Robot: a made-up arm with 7 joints. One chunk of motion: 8 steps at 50 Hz.
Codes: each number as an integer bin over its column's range. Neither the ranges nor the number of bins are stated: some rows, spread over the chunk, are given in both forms.
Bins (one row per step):
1: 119 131 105 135 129 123 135
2: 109 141 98 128 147 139 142
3: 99 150 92 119 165 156 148
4: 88 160 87 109 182 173 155
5: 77 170 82 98 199 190 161
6: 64 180 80 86 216 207 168
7: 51 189 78 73 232 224 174
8: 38 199 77 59 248 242 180
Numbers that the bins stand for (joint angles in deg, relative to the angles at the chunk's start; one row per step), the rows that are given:
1: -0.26 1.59 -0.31 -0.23 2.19 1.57 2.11
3: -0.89 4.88 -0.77 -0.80 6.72 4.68 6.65
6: -1.99 10.06 -1.19 -1.97 13.12 9.48 13.64
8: -2.81 13.34 -1.30 -2.93 17.14 12.78 17.83
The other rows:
2: -0.57 3.32 -0.56 -0.48 4.45 3.07 4.56
4: -1.24 6.60 -0.95 -1.16 8.85 6.28 9.10
5: -1.58 8.33 -1.12 -1.55 10.99 7.88 11.19
7: -2.40 11.61 -1.26 -2.44 15.13 11.09 15.73

